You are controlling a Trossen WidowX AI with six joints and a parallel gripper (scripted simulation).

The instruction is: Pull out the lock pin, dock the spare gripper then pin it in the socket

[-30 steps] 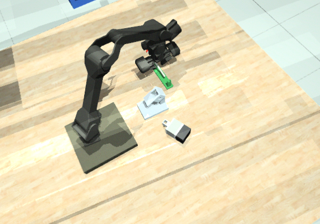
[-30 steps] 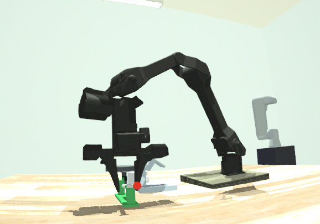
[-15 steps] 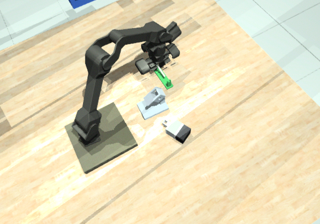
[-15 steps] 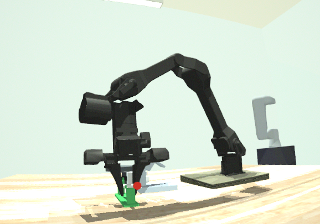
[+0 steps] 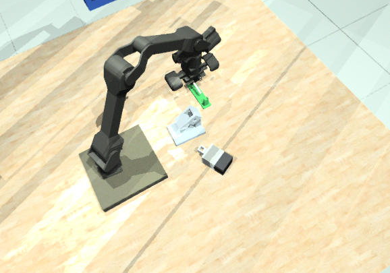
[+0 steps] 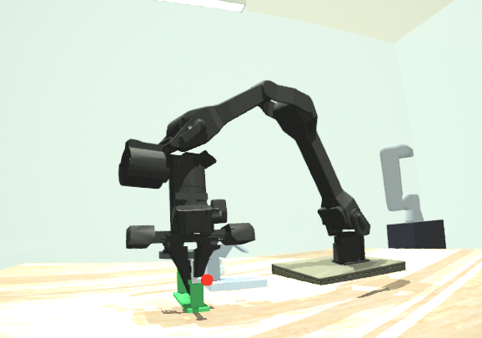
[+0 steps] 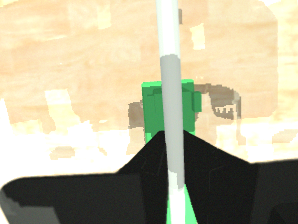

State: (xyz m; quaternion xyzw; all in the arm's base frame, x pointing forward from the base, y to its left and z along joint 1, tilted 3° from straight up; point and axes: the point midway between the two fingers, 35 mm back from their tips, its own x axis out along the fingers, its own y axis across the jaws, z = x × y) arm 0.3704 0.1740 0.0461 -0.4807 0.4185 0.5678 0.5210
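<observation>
My gripper tip is now 4 cm to the left of the green cradle and 1 cm below it. From my gripper tip the other things lie so: spare gripper: 30 cm to the right, 6 cm behind; mount: 16 cm to the right, 8 cm behind, 4 cm above.
</observation>
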